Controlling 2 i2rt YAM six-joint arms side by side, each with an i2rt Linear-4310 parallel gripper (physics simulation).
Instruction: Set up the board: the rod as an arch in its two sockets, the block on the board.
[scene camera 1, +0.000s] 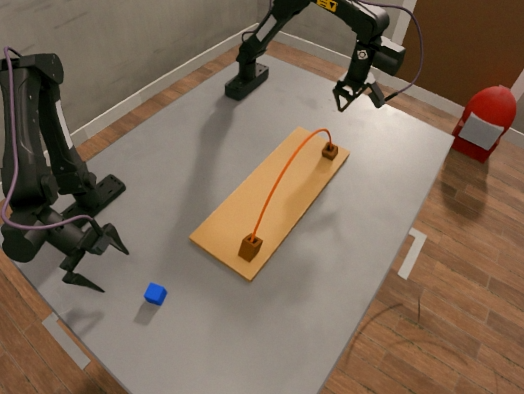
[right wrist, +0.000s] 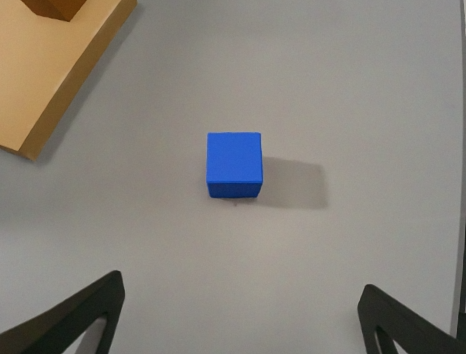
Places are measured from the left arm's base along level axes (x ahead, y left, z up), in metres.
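Where they show: left gripper, fingertip midpoint: (scene camera 1: 347, 104); right gripper, fingertip midpoint: (scene camera 1: 116, 272) (right wrist: 242, 291); left arm's base, link origin: (scene camera 1: 247, 77); right arm's base, link origin: (scene camera 1: 91, 203).
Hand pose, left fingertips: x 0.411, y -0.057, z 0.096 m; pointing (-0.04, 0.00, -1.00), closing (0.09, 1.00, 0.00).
Each offset is from my left fingertips to the centre of the thing. "spot": to the spot under its first point. Level surfaces: height alone.
The orange rod {spot: 0.041 m up, 0.008 m ahead, 0.449 m right} (scene camera 1: 270, 193) stands as an arch over the tan board {0.098 m down, 0.038 m back, 0.319 m right} (scene camera 1: 225, 220) (right wrist: 40, 90). One end is in the near brown socket {spot: 0.079 m down, 0.012 m ahead, 0.532 m right} (scene camera 1: 249, 249) and the other end meets the far brown socket {spot: 0.076 m down, 0.023 m ahead, 0.142 m right} (scene camera 1: 329, 152). The blue block {0.114 m down, 0.106 m back, 0.732 m right} (scene camera 1: 155, 294) (right wrist: 234, 159) sits on the grey table, off the board's near end. My right gripper (scene camera 1: 116, 272) (right wrist: 242, 291) is open and empty, above the table to the left of the block in the scene view, with the fingers pointing towards it. My left gripper (scene camera 1: 361, 106) is open and empty, above the table beyond the board's far end.
The grey table {0.131 m down} (scene camera 1: 300, 320) carries both arm bases, the left arm's base (scene camera 1: 247, 81) at the back and the right arm's base (scene camera 1: 107, 192) at the left. A red bin-like object (scene camera 1: 487, 117) stands on the floor beyond the right edge. The arch rises above the board's middle.
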